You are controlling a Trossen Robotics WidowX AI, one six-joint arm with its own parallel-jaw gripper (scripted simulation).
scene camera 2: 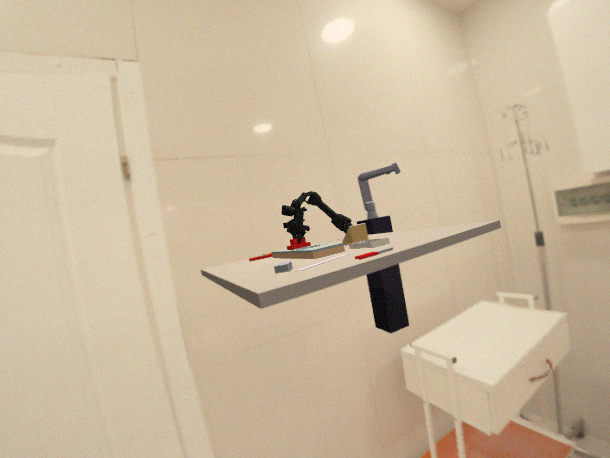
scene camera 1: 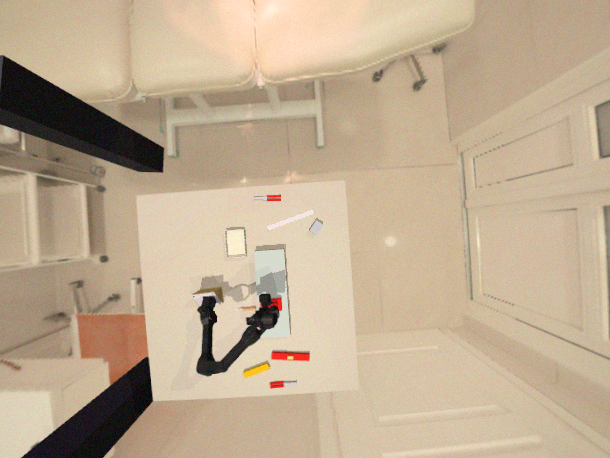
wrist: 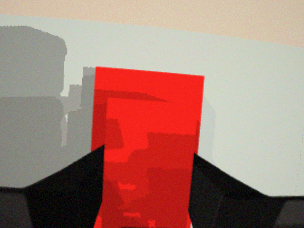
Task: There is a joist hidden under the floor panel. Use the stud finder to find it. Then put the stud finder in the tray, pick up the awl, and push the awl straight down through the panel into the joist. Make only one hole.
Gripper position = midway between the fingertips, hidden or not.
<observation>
In view: the gripper (wrist: pixel 145 151) and a stud finder (wrist: pixel 149 121).
</observation>
